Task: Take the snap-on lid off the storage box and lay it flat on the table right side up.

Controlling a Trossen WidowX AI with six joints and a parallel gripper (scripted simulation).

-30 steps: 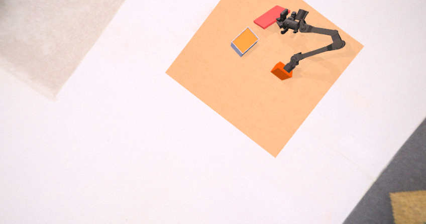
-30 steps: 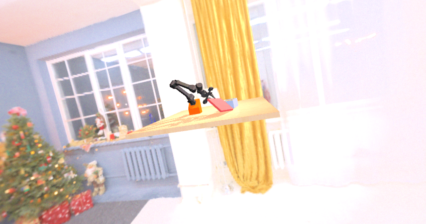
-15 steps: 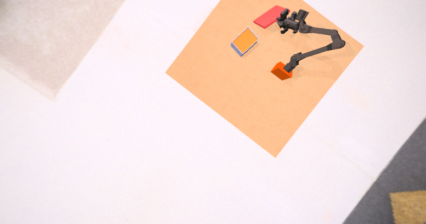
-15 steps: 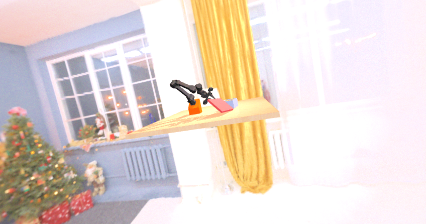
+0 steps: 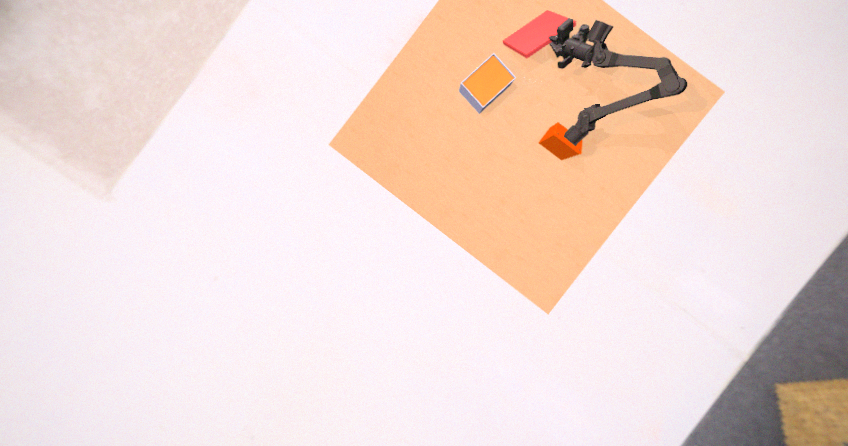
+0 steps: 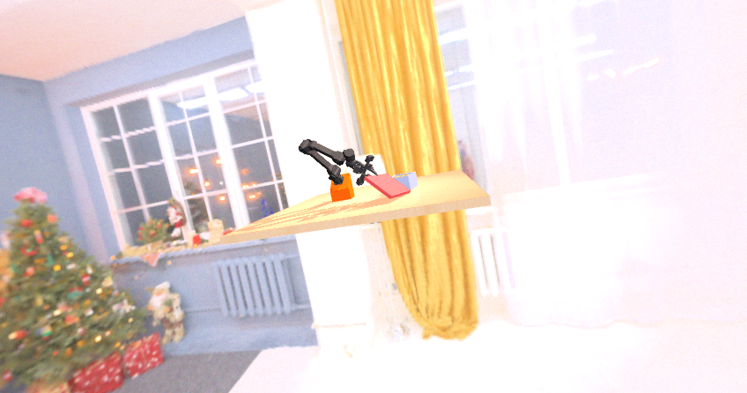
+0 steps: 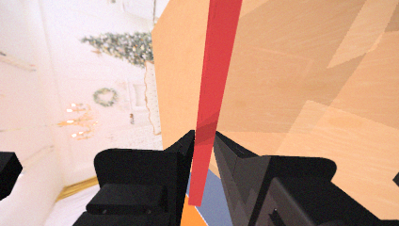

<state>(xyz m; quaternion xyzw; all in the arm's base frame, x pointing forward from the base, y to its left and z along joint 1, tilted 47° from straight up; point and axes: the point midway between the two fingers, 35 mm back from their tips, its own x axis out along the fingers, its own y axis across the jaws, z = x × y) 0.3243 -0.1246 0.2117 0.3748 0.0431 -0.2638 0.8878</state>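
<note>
Now: the red lid 6 cm ahead of my gripper tip, 2 cm to the right of it and 5 cm below it. Round my gripper tip: storage box 8 cm ahead, 28 cm to the left, 8 cm below.
</note>
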